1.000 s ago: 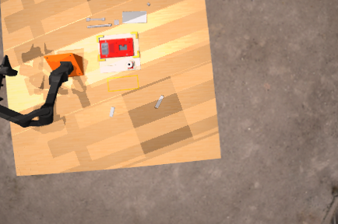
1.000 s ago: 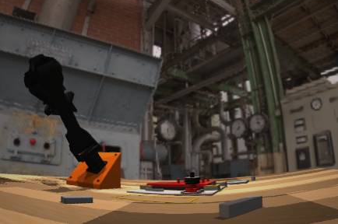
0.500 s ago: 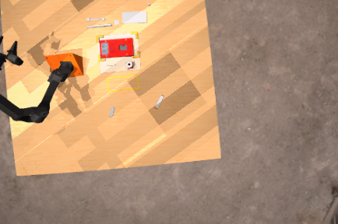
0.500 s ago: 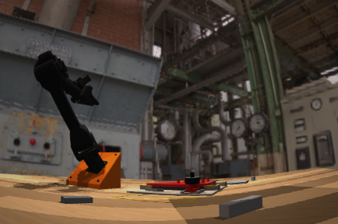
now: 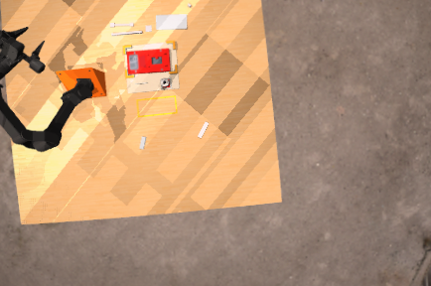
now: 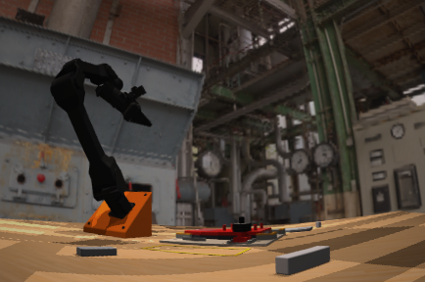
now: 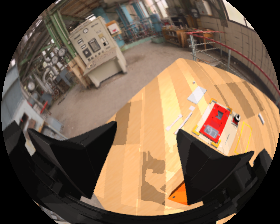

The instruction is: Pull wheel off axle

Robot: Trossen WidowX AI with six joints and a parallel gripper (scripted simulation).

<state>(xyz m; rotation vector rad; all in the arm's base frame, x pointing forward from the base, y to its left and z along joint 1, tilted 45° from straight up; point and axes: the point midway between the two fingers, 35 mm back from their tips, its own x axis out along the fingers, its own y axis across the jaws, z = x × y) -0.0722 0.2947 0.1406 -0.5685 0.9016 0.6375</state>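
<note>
The dark wheel is 380 mm ahead of my gripper tip, 330 mm below it and 130 mm to the right of it.
</note>
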